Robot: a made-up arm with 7 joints.
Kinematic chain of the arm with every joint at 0, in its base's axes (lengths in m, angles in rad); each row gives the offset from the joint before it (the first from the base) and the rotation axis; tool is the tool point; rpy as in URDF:
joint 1: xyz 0 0 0.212 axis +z
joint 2: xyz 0 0 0 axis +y
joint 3: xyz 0 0 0.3 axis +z
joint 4: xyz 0.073 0 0 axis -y
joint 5: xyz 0.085 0 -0.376 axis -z
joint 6: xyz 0 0 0 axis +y
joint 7: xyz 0.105 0 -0.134 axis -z
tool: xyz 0 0 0 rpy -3.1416 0 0
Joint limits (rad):
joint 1: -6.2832..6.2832
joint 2: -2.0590..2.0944
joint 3: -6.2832..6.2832
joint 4: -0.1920..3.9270
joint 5: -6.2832..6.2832
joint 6: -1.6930..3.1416
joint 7: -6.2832..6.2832
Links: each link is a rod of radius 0.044 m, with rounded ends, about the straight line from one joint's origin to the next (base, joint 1, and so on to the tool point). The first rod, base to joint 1, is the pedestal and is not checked.
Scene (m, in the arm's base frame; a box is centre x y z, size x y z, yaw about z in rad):
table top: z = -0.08
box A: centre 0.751 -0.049 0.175 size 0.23 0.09 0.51 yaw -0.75
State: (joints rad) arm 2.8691 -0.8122 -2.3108 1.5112 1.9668 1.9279 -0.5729
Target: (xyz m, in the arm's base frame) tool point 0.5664 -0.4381 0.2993
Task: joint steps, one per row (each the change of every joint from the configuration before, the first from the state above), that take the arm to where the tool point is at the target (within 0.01 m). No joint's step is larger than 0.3 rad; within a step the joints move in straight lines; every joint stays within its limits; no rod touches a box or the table.
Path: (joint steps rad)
1: -0.2020 0.1992 -0.2813 -0.2935 -0.2494 -0.0784 0.0360
2: -0.2021 0.1993 -0.2813 -0.2935 -0.2494 -0.0784 0.0360
3: -0.2020 0.1992 -0.2813 -0.2934 -0.2493 -0.0784 0.0360
4: -0.0497 -0.1402 0.0889 0.2664 0.2224 0.0524 -0.0270
5: -0.0498 -0.1403 0.0889 0.2665 0.2225 0.0525 -0.0270
6: -0.0497 -0.1403 0.0890 0.2664 0.2225 0.0524 -0.0270
7: -0.0498 -0.1402 0.0889 0.2665 0.2224 0.0525 -0.0270

